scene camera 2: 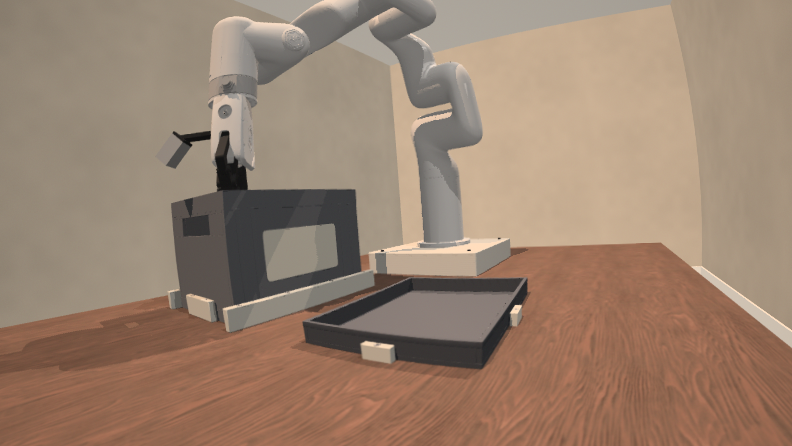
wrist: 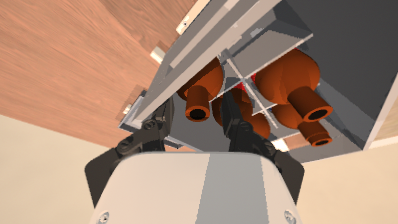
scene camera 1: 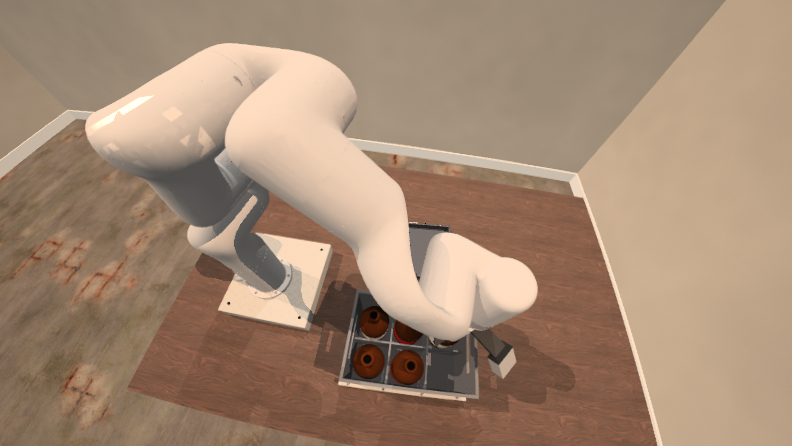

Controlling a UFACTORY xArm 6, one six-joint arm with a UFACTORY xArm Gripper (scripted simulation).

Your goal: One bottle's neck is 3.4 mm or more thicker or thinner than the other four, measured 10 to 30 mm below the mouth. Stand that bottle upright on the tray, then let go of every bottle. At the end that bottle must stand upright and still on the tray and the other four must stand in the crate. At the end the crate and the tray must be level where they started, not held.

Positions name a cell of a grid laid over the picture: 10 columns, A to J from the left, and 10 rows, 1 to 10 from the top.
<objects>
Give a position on a dark grey crate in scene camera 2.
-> At D6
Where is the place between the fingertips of the gripper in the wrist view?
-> E5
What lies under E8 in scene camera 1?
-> A bottle.
</objects>
